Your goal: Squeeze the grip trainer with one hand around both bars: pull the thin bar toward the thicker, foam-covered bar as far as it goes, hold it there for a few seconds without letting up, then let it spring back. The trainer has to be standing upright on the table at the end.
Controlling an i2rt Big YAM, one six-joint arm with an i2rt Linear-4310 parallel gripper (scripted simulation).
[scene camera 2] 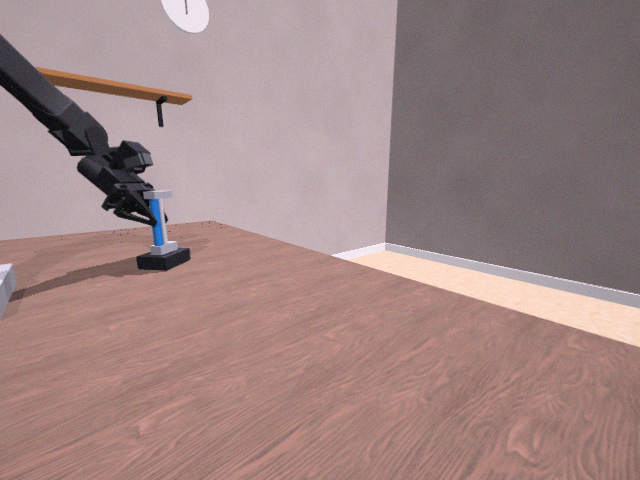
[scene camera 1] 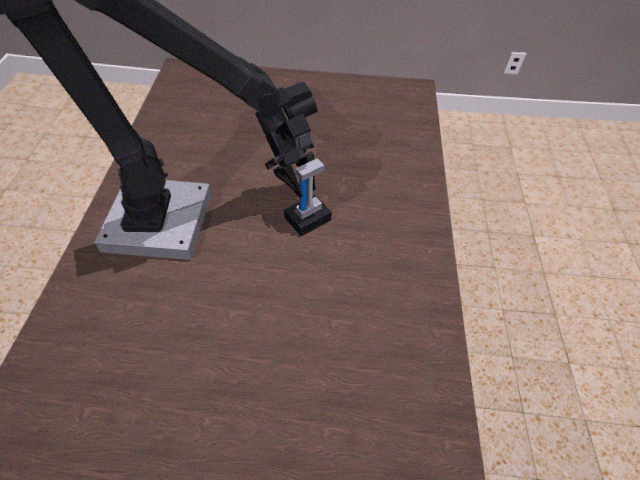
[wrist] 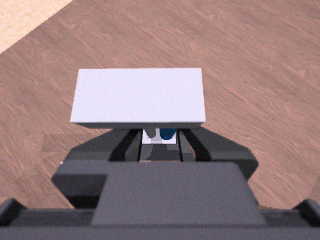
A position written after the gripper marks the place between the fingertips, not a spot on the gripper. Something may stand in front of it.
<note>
In view: the gripper (scene camera 2: 161,222) and a grip trainer (scene camera 2: 162,256).
The grip trainer also shows in scene camera 1 (scene camera 1: 303,218) and in the wrist view (wrist: 166,99). The gripper shows as well in scene camera 1 (scene camera 1: 307,193) and in the wrist view (wrist: 160,119).
</note>
